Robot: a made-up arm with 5 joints.
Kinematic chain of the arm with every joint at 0, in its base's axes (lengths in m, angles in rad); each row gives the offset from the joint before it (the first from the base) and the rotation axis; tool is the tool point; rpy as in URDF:
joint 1: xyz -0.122 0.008 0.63 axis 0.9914 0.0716 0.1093
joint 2: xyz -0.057 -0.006 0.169 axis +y
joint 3: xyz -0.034 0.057 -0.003 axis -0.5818 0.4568 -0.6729
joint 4: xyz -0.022 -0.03 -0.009 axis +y
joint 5: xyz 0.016 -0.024 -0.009 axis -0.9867 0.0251 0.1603
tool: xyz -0.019 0.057 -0.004 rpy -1.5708 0 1.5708
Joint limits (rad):
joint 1: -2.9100..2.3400
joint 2: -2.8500..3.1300
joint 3: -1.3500..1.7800
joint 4: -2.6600..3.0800
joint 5: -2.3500..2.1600
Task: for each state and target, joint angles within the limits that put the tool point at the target. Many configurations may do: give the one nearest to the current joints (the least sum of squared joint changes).
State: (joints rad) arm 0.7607 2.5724 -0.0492 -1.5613 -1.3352
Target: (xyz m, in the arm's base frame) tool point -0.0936 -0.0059 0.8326
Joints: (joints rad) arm 0.2560 2.7938 -0.0272 -1.3478 -0.9081
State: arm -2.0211 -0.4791 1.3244 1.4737 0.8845
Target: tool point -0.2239 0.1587 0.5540
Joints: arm -1.3092 -0.7263 1.2536 1.4005 0.5120
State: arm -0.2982 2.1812 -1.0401 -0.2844 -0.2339
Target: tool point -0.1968 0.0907 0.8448
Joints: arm -0.1067 1.8869 -1.0379 -0.2127 0.0370
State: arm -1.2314 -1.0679 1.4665 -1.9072 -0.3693
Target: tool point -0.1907 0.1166 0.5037
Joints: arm -1.7459 -0.8609 1.6225 -1.7662 -0.6778
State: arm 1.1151 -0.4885 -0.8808 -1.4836 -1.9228
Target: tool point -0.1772 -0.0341 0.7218
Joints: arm 0.2413 -0.4922 -1.1381 -1.3369 -1.7697
